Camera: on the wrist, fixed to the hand. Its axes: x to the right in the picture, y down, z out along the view.
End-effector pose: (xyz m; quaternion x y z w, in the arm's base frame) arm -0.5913 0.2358 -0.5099 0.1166 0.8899 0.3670 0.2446
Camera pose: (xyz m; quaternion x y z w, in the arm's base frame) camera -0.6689 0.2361 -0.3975 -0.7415 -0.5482 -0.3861 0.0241
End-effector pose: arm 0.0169 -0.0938 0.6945 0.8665 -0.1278 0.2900 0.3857
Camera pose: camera -0.0402 -0.0651 0.8152 0.5628 -0.7121 0.4189 0.0257
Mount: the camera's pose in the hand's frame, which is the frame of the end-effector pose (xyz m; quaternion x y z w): 0.0270 0.0779 -0.1089 0.0418 -0.0716 0.6992 0.7101
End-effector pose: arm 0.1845 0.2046 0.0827 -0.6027 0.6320 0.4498 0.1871
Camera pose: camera 0.1398 0.0919 0.1456 -0.0539 -0.8756 -0.4670 0.1112
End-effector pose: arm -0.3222 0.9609 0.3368 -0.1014 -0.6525 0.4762 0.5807
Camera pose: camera -0.2702 1.0752 0.2831 -0.4699 -0.4141 0.7787 0.0369
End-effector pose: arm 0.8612 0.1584 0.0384 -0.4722 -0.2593 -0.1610 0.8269
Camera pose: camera 0.9531 0.1028 -0.0459 -0.4936 0.0801 0.5085 0.7010
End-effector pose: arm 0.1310 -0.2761 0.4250 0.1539 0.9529 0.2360 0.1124
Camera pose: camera 0.0934 -0.2464 0.5529 -0.7971 -0.5709 -0.1953 0.0234
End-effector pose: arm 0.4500 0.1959 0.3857 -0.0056 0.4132 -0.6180 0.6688
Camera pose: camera 0.4502 0.2466 0.2589 0.2686 0.2236 0.0119 0.9368
